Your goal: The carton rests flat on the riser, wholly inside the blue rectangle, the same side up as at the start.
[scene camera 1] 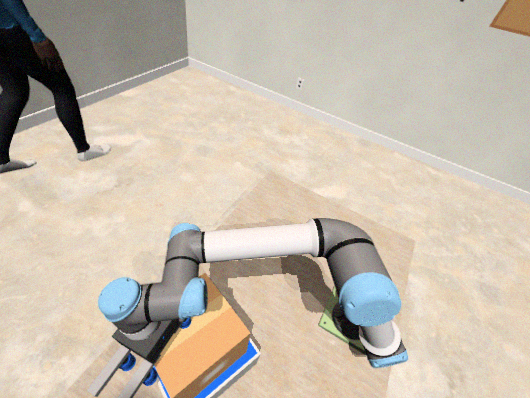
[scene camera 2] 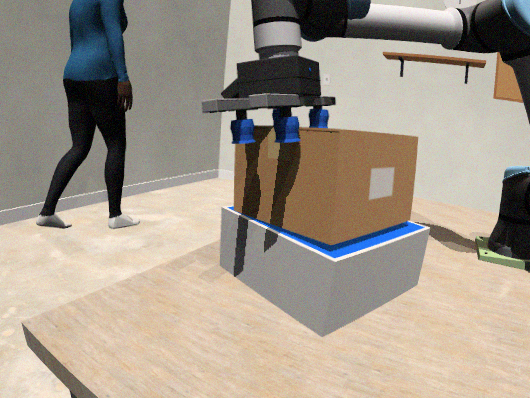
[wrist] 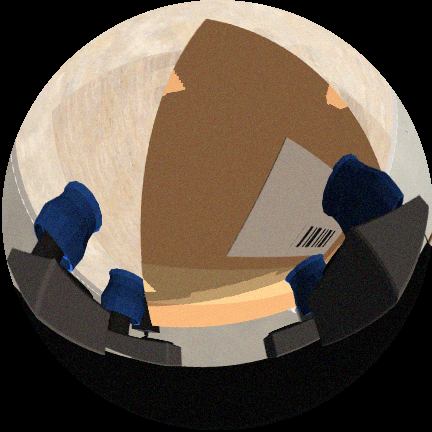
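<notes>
The brown carton (scene camera 1: 204, 343) (scene camera 2: 334, 182) (wrist: 225, 160) sits flat on the grey riser (scene camera 2: 311, 292), within the blue rectangle (scene camera 2: 374, 238) (scene camera 1: 236, 367); blue shows along both near sides. A grey label is on its side, and a barcode label on top shows in the wrist view. My suction gripper (scene camera 1: 150, 347) (scene camera 2: 281, 124) (wrist: 217, 250) is over the carton's left end. Two cups sit on the carton top and hold it. The other two cups hang past its edge over nothing.
A person (scene camera 1: 75, 118) (scene camera 2: 97, 99) walks at the left by the wall. The arm's green base plate (scene camera 1: 328, 321) is to the right of the riser. A wall shelf (scene camera 2: 425, 58) is at the back right.
</notes>
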